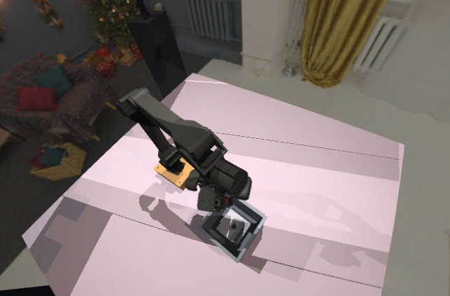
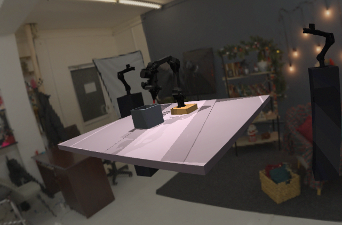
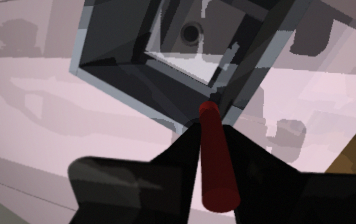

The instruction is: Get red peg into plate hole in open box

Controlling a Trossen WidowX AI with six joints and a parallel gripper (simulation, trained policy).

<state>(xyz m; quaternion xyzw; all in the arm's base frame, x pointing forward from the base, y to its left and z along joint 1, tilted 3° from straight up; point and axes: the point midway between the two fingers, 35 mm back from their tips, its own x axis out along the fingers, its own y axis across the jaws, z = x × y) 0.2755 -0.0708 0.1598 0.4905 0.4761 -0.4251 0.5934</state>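
The light plate is 5 cm ahead of my gripper tip, 6 cm to the right of it and 13 cm below it. Also, from my gripper tip: red peg 1 cm above.
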